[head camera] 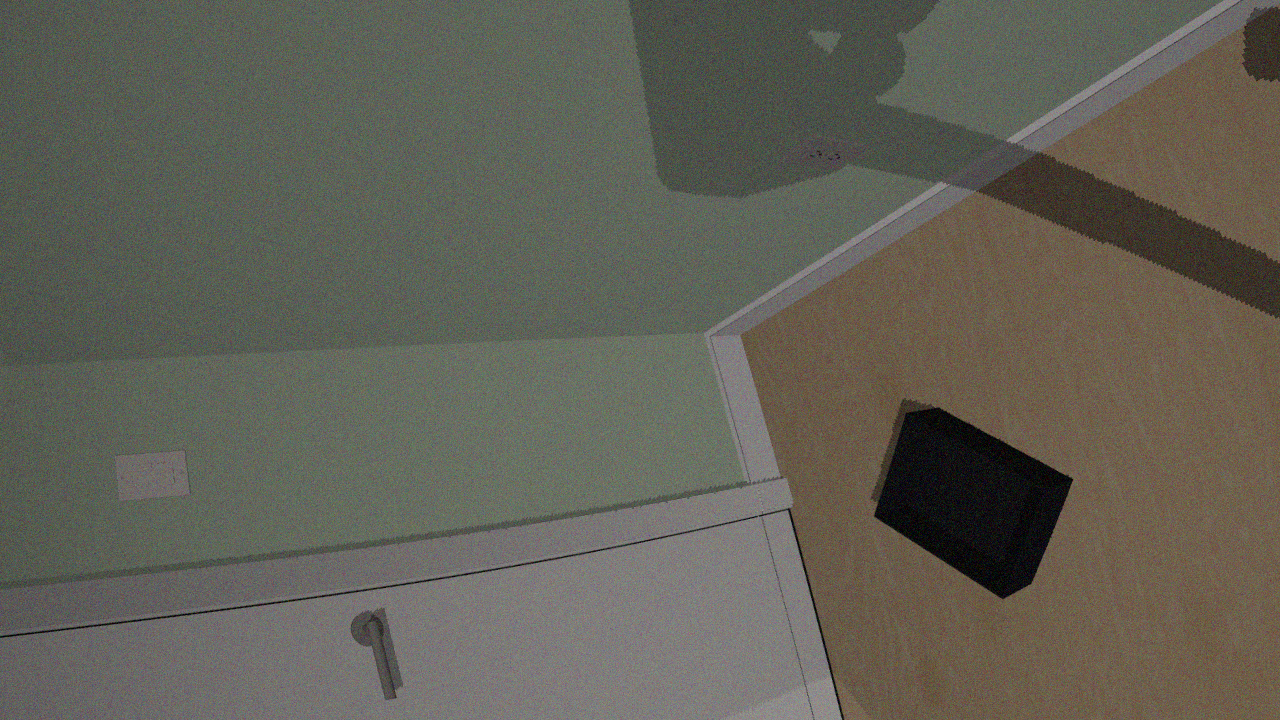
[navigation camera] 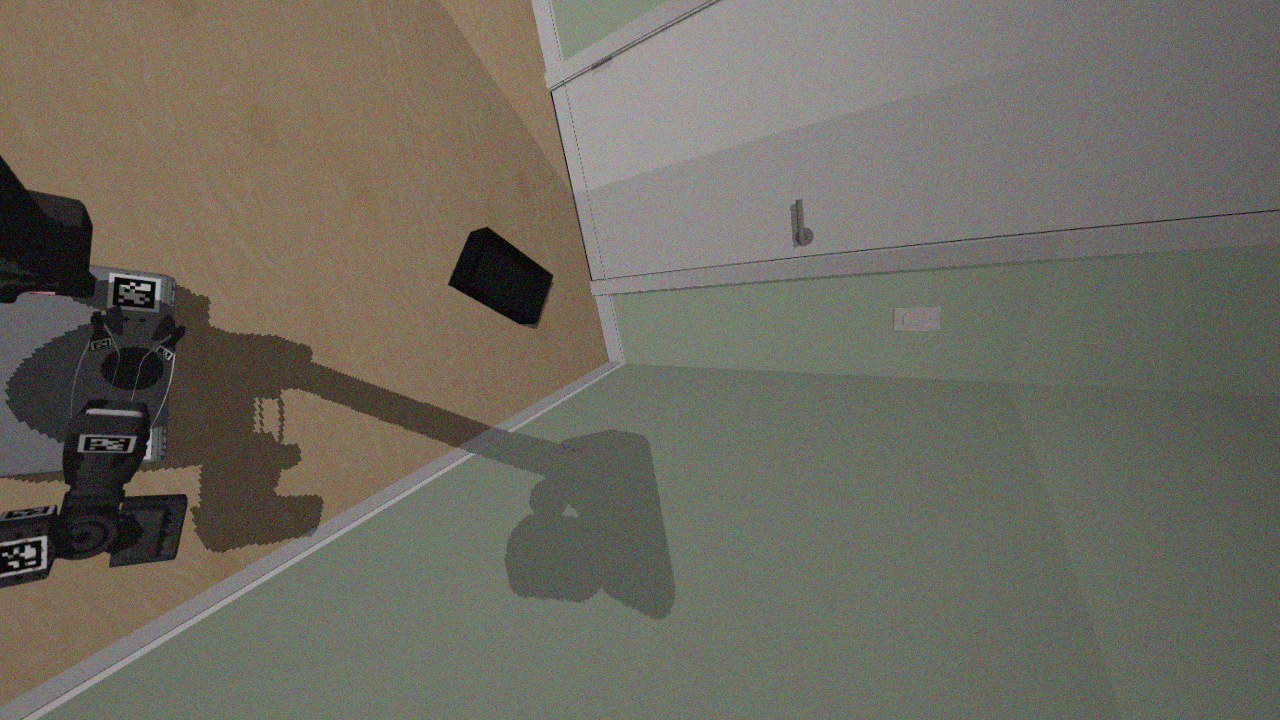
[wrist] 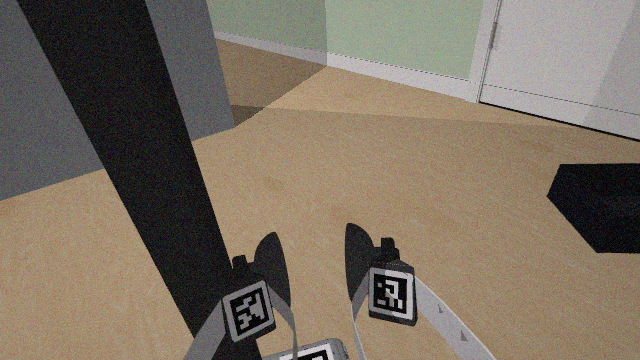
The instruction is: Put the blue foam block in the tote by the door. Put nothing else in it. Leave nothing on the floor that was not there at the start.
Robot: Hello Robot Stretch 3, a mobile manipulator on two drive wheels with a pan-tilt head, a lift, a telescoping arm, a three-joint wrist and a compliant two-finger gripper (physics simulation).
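A black tote point(head camera: 983, 507) is visible, also at point(navigation camera: 492, 271). A white door point(navigation camera: 701, 150) appears as well in the head camera view point(head camera: 695, 601) and the wrist view point(wrist: 570, 69). My gripper point(navigation camera: 144, 312) can likewise be seen in the wrist view point(wrist: 314, 252).
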